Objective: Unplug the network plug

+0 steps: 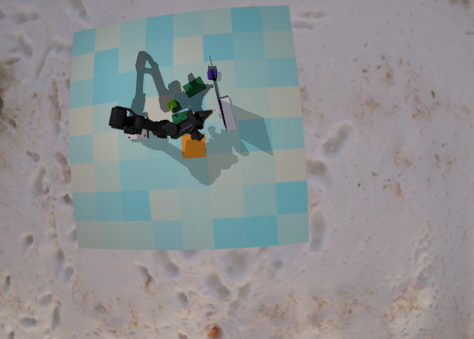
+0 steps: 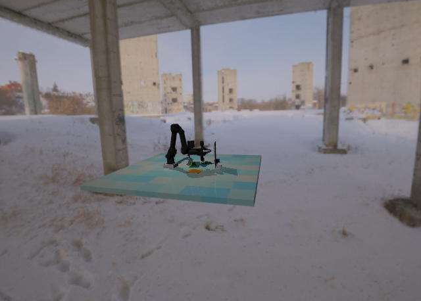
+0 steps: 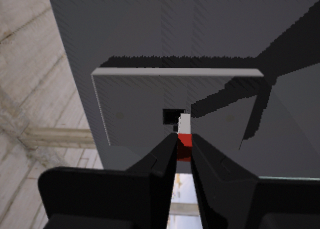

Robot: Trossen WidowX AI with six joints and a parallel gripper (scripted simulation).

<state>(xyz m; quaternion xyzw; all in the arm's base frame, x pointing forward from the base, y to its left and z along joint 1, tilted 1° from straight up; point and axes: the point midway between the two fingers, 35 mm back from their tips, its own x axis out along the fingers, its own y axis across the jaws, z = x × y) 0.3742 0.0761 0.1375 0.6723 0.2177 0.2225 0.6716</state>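
My gripper tip is 90 mm past the orange marked square, 160 mm to the left of it and 160 mm above it. Also, from my gripper tip: network plug: right at my gripper tip; upright panel: 40 mm ahead, 20 mm to the left, 50 mm below.
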